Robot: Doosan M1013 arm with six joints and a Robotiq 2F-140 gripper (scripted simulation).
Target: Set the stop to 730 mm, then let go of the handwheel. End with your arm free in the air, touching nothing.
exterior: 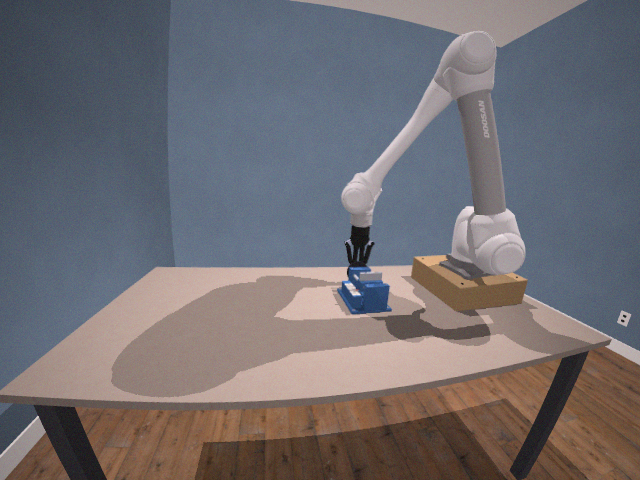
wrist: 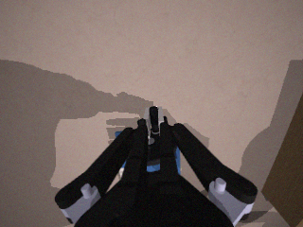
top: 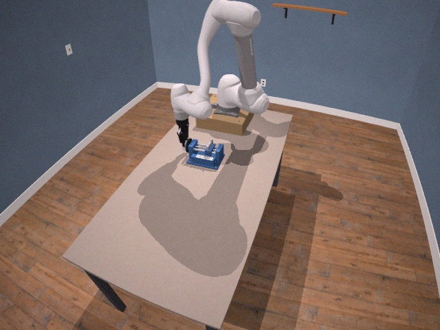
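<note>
The black handwheel is 2 cm to the left of my hand and 1 cm below it. Also, from my hand: grey stop block 3 cm ahead, 17 cm to the left, 3 cm above.
</note>
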